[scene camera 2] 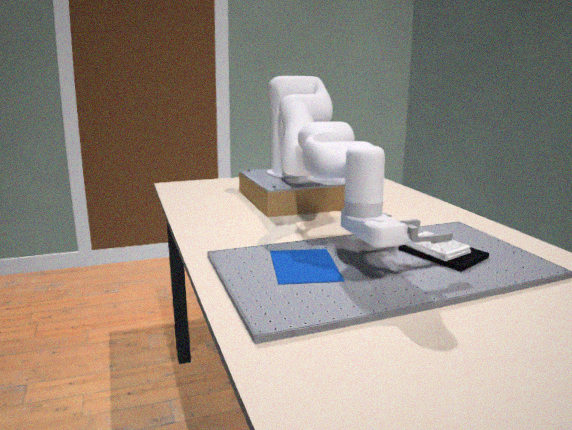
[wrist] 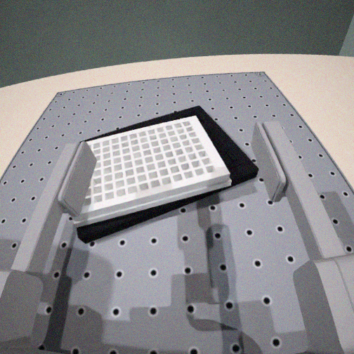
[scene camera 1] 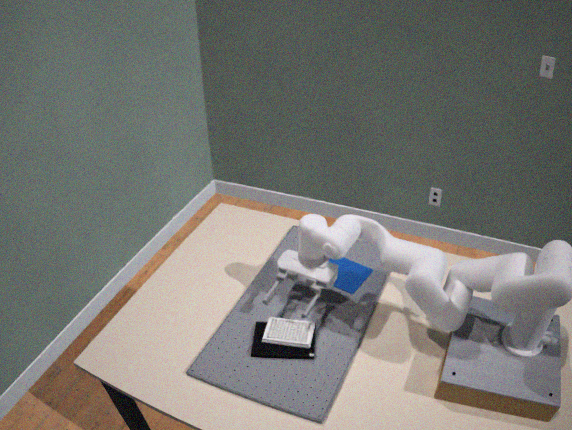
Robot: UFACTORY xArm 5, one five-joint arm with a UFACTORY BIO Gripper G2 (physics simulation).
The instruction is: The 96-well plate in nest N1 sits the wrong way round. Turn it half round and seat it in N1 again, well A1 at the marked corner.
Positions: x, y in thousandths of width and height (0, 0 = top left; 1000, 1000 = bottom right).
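Labels:
I find a white 96-well plate in scene camera 1 (489, 771). The plate is visible to me in the wrist view (400, 476) as well, and it shows in scene camera 2 (779, 585) too.

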